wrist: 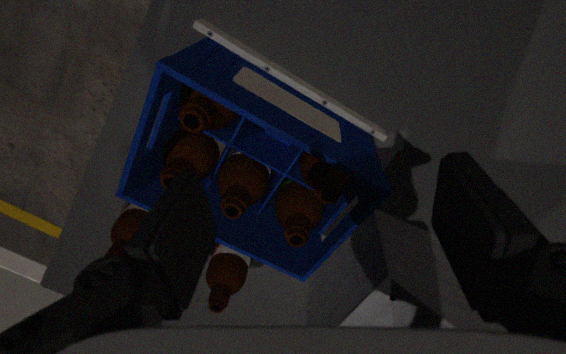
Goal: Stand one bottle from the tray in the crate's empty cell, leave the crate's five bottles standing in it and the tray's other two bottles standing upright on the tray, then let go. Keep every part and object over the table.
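Places are measured from the arm's base along level axes (x down, y ahead, z right), in centimetres.
Where they show: gripper, fingertip midpoint: (315, 195).
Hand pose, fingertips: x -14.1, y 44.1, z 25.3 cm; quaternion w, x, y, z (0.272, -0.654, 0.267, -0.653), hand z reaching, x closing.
Each offset is from my fingertips to the top centre of the thing. "spot": to the spot under its first point. Level surfaces: height alone.
The blue crate @(spot: dx +20.8, dy -10.8, dz -23.6 cm) (265, 252) shows at the centre left of the wrist view with several brown bottles standing in its cells, among them one @(dx +20.6, dy -3.2, dz -20.5 cm) (242, 182) in the middle of the near row. The empty cell @(spot: dx +33.5, dy -3.3, dz -15.8 cm) (267, 142) is the middle one of the far row. Outside the crate's near side are a brown bottle @(dx +20.9, dy -12.3, dz -40.1 cm) (226, 275) and another brown bottle @(dx +20.9, dy +5.3, dz -42.0 cm) (129, 227), partly hidden by the left finger. A third tray bottle and the tray itself cannot be made out. My gripper (315, 195) is wide open and empty; its left finger overlaps the crate in view, its right finger is right of it.
A pale bar @(spot: dx +33.9, dy -0.4, dz -6.2 cm) (290, 81) runs along the crate's far side. A pale label @(spot: dx +27.4, dy -1.1, dz -7.0 cm) (287, 104) is on the crate's wall. Dark shadows fall right of the crate on the grey table @(dx +36.9 cm) (450, 75). Floor with a yellow stripe (30, 218) lies beyond the table's left edge.
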